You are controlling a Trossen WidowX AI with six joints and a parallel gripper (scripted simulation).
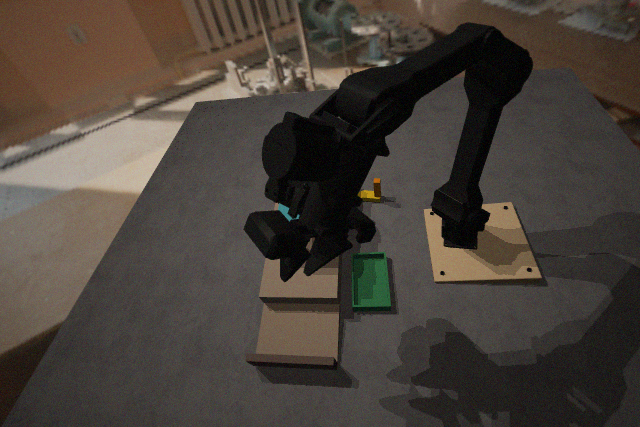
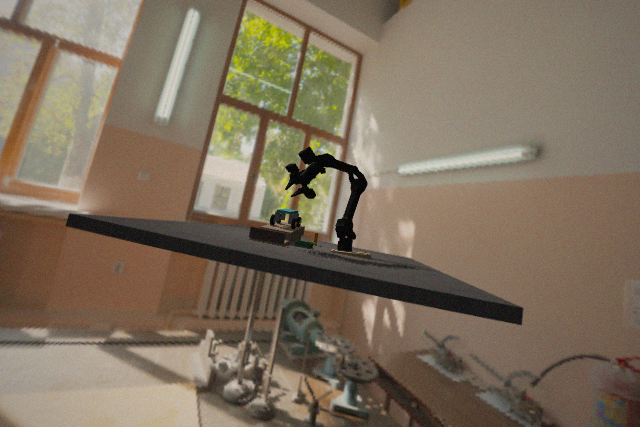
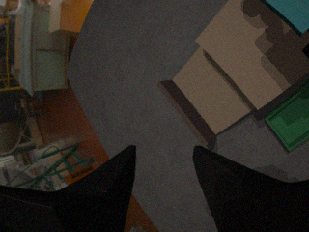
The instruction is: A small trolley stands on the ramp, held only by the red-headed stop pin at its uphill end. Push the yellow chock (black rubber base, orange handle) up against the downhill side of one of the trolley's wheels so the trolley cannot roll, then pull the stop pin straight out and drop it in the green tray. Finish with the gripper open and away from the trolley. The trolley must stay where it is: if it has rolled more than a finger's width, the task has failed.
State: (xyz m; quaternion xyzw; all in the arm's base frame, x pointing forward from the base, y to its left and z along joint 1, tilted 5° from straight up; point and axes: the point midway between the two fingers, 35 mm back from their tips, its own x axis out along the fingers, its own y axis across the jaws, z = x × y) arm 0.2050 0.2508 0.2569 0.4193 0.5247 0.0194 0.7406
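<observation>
Right now the yellow chock is 350 mm to the right of my gripper tip, 200 mm below it and 30 mm behind it. Also, from my gripper tip: lower ramp piece 230 mm below, 40 mm ahead; then green tray 230 mm below, 120 mm to the right, 70 mm behind; then trolley 210 mm to the right, 110 mm below, 80 mm ahead.
</observation>
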